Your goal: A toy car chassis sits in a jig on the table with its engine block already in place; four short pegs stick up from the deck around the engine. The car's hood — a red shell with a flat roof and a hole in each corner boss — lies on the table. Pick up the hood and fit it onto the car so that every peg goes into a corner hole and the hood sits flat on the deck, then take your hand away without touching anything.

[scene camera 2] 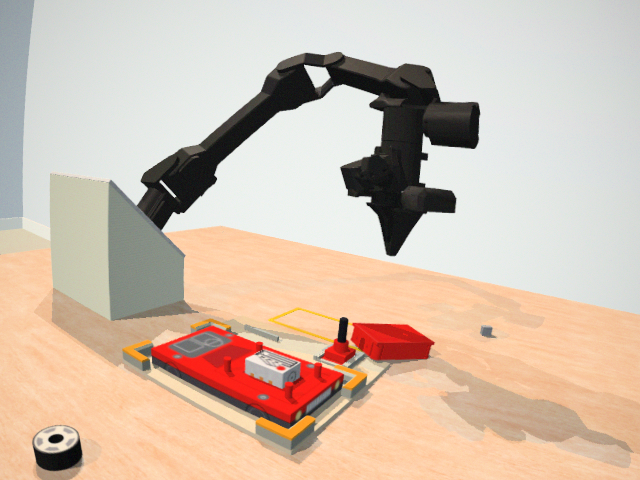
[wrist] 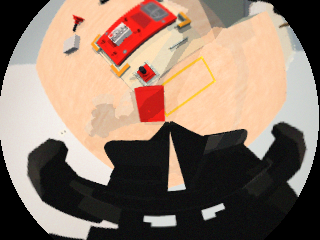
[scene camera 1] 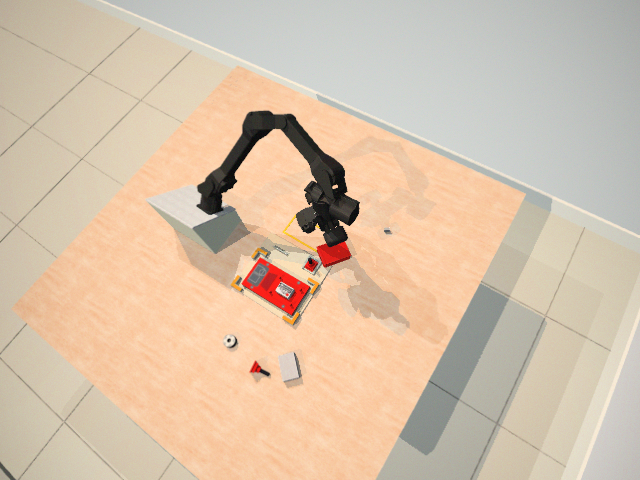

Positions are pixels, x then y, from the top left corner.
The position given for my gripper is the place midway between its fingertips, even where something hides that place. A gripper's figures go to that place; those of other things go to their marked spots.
Labels:
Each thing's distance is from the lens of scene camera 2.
my gripper [scene camera 2: 391,255]: 0.61 m
red hood [scene camera 2: 379,341]: 0.56 m

